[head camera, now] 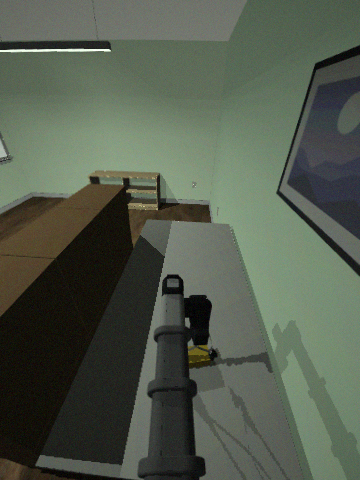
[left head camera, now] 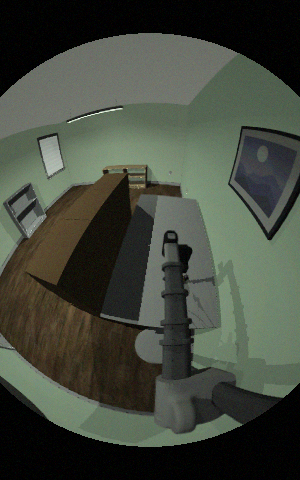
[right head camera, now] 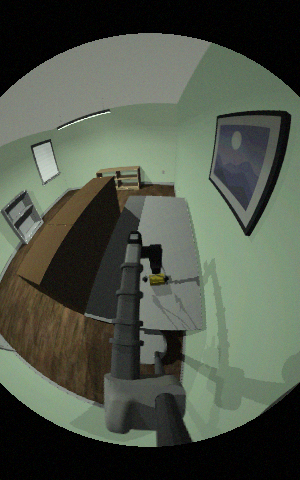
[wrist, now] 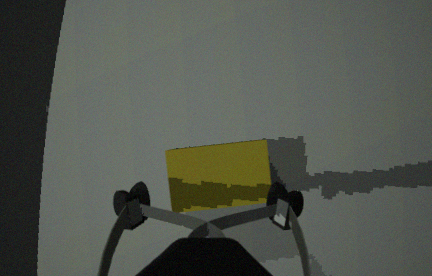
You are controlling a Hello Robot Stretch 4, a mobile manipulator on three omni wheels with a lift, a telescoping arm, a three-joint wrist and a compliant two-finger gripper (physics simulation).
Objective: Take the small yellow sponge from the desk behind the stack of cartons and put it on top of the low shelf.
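Where they show: gripper, between the fingertips: [head camera: 194,358] [right head camera: 155,280] [wrist: 208,198]; robot's base, origin of its link: [left head camera: 155,343] [right head camera: 146,344].
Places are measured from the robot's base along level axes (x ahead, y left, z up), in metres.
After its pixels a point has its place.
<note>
The small yellow sponge [head camera: 199,357] @(x 0.463, y -0.107, z 0.737 m) [right head camera: 157,280] @(x 0.457, y -0.103, z 0.737 m) [wrist: 217,165] @(x 0.489, y -0.095, z 0.737 m) lies on the grey desk [head camera: 200,260] @(x 1.109, y -0.188, z 0.692 m) [left head camera: 175,215] @(x 1.219, y -0.178, z 0.692 m) [right head camera: 165,215] @(x 1.212, y -0.216, z 0.692 m) [wrist: 150,75] @(x 0.588, y -0.016, z 0.692 m). The arm hides it in the left head view. My gripper [right head camera: 156,278] @(x 0.458, y -0.087, z 0.741 m) [wrist: 208,198] @(x 0.458, y -0.087, z 0.741 m) is open and points down over the sponge. In the wrist view the fingertips stand apart, the left one left of the sponge, the right one over its near right corner. Their exact height is unclear. The stack of cartons [head camera: 75,225] @(x 0.939, y 0.484, z 1.052 m) [left head camera: 85,225] @(x 0.626, y 0.471, z 1.052 m) [right head camera: 70,225] @(x 0.669, y 0.465, z 1.052 m) stands left of the desk. The low wooden shelf [head camera: 145,175] @(x 3.605, y 0.502, z 0.582 m) stands by the far wall.
My telescoping arm [head camera: 171,410] @(x 0.193, y 0.001, z 1.158 m) [left head camera: 175,310] @(x 0.169, y 0.003, z 1.158 m) [right head camera: 127,310] @(x 0.170, y -0.003, z 1.158 m) reaches along over the desk. A green wall with a framed picture [head camera: 330,150] @(x 0.667, y -0.438, z 1.457 m) [left head camera: 265,175] @(x 0.568, y -0.430, z 1.452 m) [right head camera: 245,165] @(x 0.528, y -0.426, z 1.455 m) runs along the desk's right side. A grey shelf unit [left head camera: 37,222] @(x 1.906, y 2.909, z 0.055 m) [right head camera: 33,231] @(x 1.812, y 2.911, z 0.026 m) stands at the far left.
</note>
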